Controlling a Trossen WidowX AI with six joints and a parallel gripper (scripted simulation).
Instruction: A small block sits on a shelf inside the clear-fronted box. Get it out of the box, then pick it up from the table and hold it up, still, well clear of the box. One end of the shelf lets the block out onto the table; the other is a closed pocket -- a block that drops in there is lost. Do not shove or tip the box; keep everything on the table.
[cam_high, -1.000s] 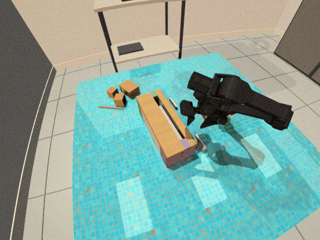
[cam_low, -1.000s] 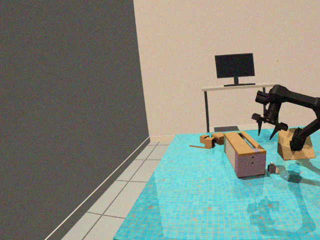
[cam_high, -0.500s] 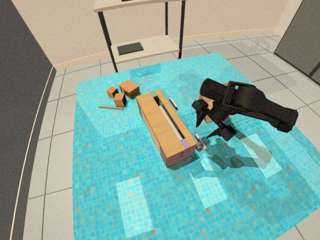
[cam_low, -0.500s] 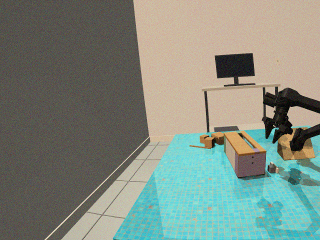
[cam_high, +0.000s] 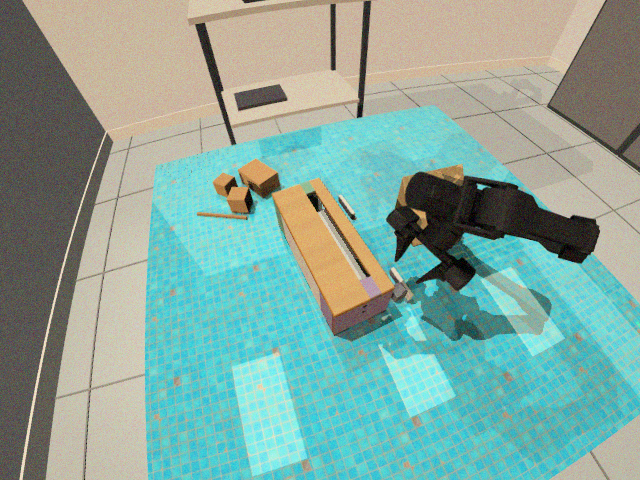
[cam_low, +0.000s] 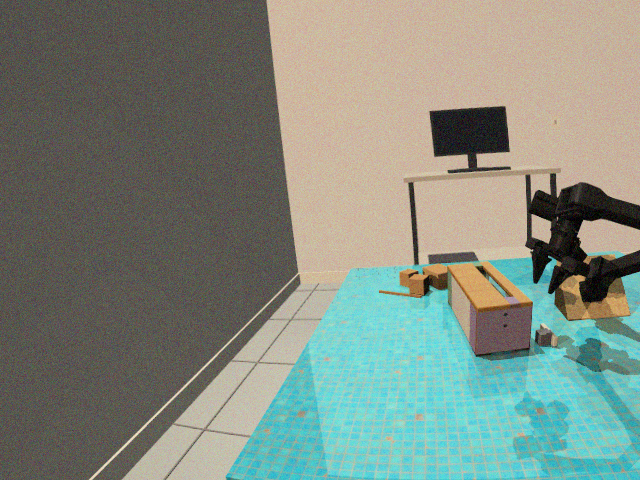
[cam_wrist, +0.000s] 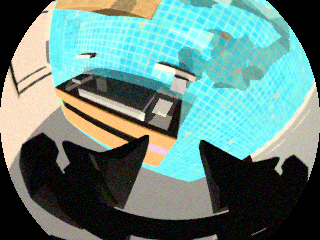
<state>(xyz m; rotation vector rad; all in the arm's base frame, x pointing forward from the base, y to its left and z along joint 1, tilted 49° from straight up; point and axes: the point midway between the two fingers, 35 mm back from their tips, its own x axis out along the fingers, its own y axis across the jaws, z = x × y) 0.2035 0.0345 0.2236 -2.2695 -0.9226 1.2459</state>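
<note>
The small grey block lies 20 mm behind my gripper tip, 20 mm to the right of it and 140 mm below it. From my gripper tip the other things lie so: thin stick 400 mm ahead, 430 mm to the right, 150 mm below; then long tan box 90 mm ahead, 170 mm to the right, 90 mm below.
</note>
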